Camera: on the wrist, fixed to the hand. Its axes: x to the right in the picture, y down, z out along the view.
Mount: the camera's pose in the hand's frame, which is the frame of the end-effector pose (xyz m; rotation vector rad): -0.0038 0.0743 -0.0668 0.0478 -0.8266 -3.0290
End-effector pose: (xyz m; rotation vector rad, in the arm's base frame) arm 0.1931 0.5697 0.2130 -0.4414 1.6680 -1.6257
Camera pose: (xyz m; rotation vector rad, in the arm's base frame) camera 0.1670 0.6289 0.1368 1.9650 0.6825 0.8144
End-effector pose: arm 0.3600 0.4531 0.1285 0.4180 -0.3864 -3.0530
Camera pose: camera 0.3818 0.3654 0.0857 0.2783 -0.2213 0.1038
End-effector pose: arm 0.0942 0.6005 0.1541 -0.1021 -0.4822 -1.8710
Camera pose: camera 0.1749 0.5585 0.1126 0.0065 0.4333 1.1353
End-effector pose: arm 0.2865 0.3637 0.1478 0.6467 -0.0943 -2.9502
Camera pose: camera 0.3257 0.2882 0.0952 0.4583 -0.3567 0.2323
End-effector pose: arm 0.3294 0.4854 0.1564 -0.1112 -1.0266 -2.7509
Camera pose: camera 0.3491 0.3874 0.1529 -0.1839 0.1555 0.1673
